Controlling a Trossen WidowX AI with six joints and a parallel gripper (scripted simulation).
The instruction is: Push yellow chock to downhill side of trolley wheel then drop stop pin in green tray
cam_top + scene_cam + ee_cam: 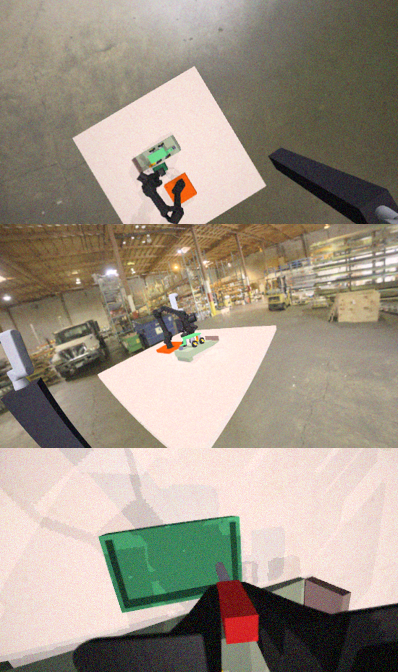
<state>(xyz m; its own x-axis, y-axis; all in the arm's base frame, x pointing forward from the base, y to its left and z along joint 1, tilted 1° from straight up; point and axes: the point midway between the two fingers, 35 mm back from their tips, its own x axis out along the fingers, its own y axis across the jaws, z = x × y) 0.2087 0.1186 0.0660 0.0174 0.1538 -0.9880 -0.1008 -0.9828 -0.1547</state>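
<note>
Right now my gripper tip is 80 mm above the green tray, 30 mm to the left of it and 10 mm past it. The rest, counted from my gripper tip: grey-green ramp (130 mm ahead, 70 mm below, 60 mm to the left); yellow chock (80 mm ahead, 40 mm to the right, 10 mm above); red-headed stop pin (right at my gripper tip).
</note>
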